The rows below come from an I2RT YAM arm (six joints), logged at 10 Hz.
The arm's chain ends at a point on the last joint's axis. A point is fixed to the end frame.
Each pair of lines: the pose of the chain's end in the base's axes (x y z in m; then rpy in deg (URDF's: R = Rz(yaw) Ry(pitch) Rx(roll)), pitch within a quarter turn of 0, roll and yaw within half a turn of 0), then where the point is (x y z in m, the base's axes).
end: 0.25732 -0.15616 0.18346 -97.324 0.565 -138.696
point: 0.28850 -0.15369 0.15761
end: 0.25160 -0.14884 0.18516 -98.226 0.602 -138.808
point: 0.28253 -0.14611 0.15903
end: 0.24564 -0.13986 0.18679 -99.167 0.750 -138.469
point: 0.27632 -0.13657 0.16043
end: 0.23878 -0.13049 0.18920 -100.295 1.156 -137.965
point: 0.26922 -0.12641 0.16267
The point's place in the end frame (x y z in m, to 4 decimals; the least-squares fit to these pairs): -0.0248 0.0235 0.0219
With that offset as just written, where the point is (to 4 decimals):
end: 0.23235 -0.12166 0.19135 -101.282 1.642 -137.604
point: 0.2626 -0.1169 0.1647
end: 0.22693 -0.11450 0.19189 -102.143 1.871 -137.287
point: 0.2570 -0.1092 0.1651
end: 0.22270 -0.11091 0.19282 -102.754 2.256 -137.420
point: 0.2527 -0.1053 0.1661
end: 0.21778 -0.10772 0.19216 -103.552 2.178 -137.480
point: 0.2475 -0.1019 0.1651
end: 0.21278 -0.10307 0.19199 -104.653 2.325 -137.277
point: 0.2422 -0.0967 0.1647
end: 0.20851 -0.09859 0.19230 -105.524 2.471 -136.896
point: 0.2376 -0.0916 0.1649
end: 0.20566 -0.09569 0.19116 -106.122 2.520 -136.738
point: 0.2346 -0.0884 0.1636
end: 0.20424 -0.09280 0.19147 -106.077 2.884 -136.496
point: 0.2333 -0.0853 0.1641
